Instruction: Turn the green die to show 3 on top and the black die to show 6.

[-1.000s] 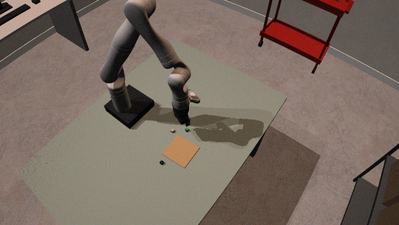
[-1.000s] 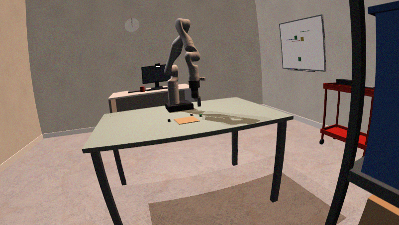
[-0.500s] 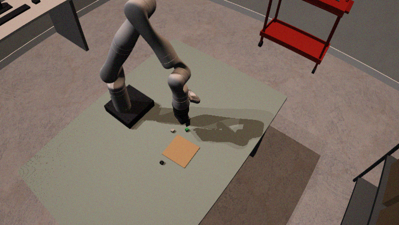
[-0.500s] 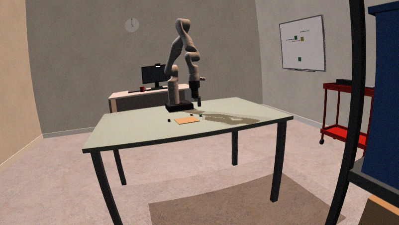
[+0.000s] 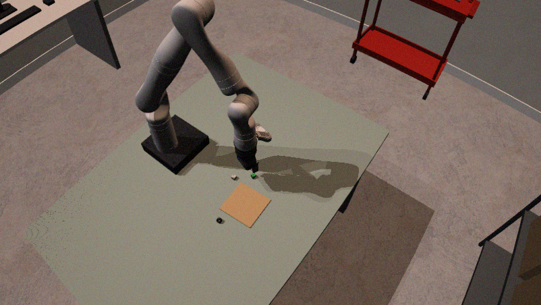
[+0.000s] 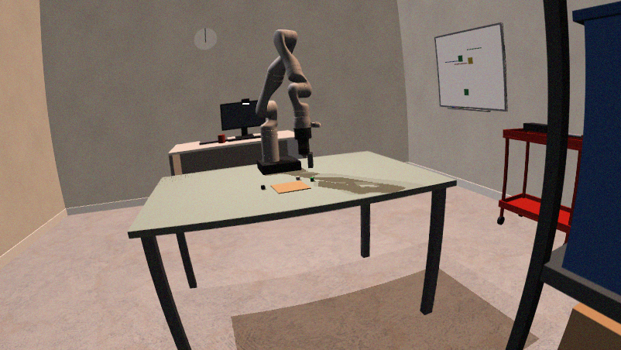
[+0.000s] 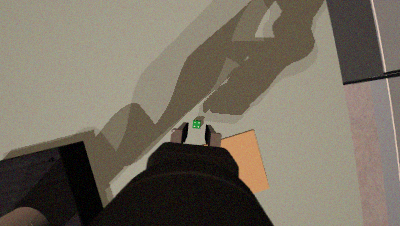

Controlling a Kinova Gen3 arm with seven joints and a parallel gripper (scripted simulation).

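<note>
Now: hand 70 mm above the green die. Also, from my hand: white die 60 mm behind, 40 mm to the right, 70 mm below; then black die 230 mm to the right, 70 mm below; then orange mat 40 mm ahead, 120 mm to the right, 80 mm below.
</note>
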